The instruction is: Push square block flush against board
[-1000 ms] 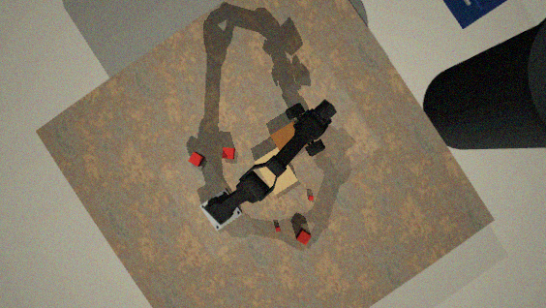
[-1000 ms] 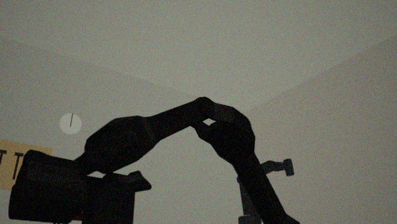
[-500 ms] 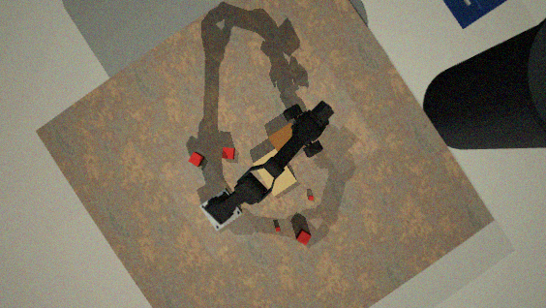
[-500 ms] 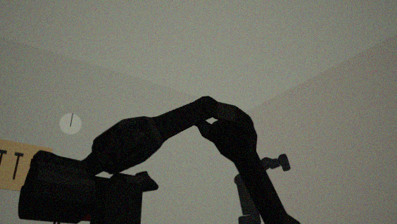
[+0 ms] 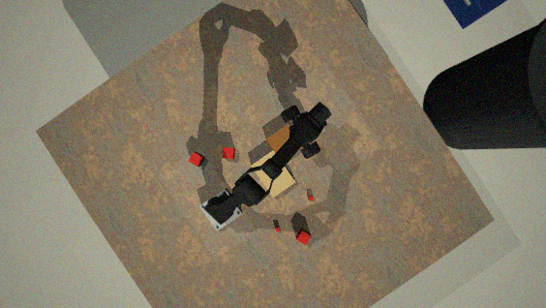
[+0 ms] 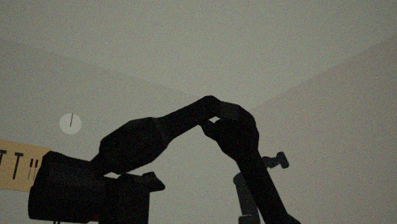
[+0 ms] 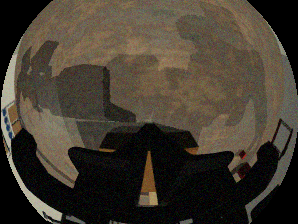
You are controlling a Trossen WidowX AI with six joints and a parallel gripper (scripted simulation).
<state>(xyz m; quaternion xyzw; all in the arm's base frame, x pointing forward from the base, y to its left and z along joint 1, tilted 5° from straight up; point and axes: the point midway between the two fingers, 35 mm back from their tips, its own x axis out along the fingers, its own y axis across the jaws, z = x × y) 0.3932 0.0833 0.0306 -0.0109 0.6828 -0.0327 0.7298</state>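
Right now the orange square block is 60 mm behind my gripper tip. From my gripper tip the other things lie so: tan board: 160 mm behind, 80 mm to the right.
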